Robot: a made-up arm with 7 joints.
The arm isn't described. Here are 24 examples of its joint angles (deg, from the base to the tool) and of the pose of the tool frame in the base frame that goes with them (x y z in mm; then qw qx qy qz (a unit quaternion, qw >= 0)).
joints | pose
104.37 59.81 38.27 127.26 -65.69 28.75 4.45 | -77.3 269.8 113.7 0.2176 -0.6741 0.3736 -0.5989
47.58 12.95 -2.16 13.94 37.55 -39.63 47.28 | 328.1 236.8 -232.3 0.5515 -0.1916 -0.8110 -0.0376
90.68 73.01 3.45 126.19 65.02 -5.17 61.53 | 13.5 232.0 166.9 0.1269 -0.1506 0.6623 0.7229
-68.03 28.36 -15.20 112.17 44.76 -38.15 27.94 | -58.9 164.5 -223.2 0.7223 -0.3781 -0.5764 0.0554
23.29 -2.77 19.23 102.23 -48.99 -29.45 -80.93 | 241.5 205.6 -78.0 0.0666 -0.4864 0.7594 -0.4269
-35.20 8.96 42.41 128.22 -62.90 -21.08 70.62 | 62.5 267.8 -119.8 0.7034 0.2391 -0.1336 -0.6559
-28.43 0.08 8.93 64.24 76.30 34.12 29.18 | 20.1 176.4 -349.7 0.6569 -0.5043 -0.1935 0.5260
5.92 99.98 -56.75 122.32 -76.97 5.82 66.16 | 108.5 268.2 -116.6 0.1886 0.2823 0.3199 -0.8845
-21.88 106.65 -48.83 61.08 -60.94 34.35 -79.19 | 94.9 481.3 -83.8 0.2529 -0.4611 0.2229 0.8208
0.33 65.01 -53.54 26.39 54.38 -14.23 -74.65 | 56.0 472.3 -233.0 0.4977 0.8282 -0.2519 0.0536
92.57 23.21 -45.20 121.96 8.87 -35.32 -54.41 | 133.9 71.3 129.9 0.3254 0.2958 0.8981 -0.0010
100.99 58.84 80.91 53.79 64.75 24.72 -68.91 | 24.2 515.0 31.6 0.0681 0.5081 0.3976 -0.7611
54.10 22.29 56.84 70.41 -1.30 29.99 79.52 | 220.3 403.3 -27.8 0.4800 -0.2394 -0.8409 -0.0717
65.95 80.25 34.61 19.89 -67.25 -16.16 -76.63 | 49.9 550.6 41.2 0.0482 -0.9359 0.2444 -0.2492
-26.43 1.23 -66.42 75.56 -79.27 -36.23 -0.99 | -45.5 -31.1 -271.7 0.1831 -0.3338 -0.6242 -0.6822
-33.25 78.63 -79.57 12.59 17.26 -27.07 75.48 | -61.3 540.2 -108.5 0.6643 -0.2764 0.6243 -0.3043
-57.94 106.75 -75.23 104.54 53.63 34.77 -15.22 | -92.0 352.2 -117.9 0.7188 0.0828 0.5456 -0.4228
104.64 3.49 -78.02 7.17 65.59 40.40 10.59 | 399.4 146.9 109.9 0.8380 0.0176 -0.5341 -0.1102
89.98 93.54 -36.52 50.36 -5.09 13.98 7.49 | 73.7 492.3 128.1 0.5415 0.7057 -0.4508 0.0747
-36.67 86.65 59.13 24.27 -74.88 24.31 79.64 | 64.7 547.3 13.8 0.8679 0.2971 0.3975 0.0195
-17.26 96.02 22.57 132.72 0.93 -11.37 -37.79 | 153.4 208.1 20.5 0.0811 0.2839 -0.8449 -0.4461
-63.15 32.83 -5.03 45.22 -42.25 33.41 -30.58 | -205.4 328.0 -268.0 0.6149 0.4036 0.2610 -0.6252
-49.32 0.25 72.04 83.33 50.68 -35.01 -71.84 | -134.0 343.6 -198.8 0.0420 0.6862 -0.2543 0.6802
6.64 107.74 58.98 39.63 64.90 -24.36 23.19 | 42.2 462.5 226.1 0.1075 0.3620 -0.9256 -0.0265
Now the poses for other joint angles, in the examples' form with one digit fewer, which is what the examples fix.
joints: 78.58 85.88 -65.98 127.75 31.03 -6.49 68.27
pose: 165 217 35 0.346 -0.079 -0.343 -0.870
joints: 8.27 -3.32 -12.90 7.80 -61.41 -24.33 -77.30
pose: 86 117 -404 0.628 0.401 -0.606 -0.278
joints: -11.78 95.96 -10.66 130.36 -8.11 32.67 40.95
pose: 147 224 -53 0.597 0.225 -0.150 -0.755
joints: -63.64 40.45 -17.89 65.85 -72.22 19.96 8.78
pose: -153 293 -277 0.525 0.097 0.192 -0.823
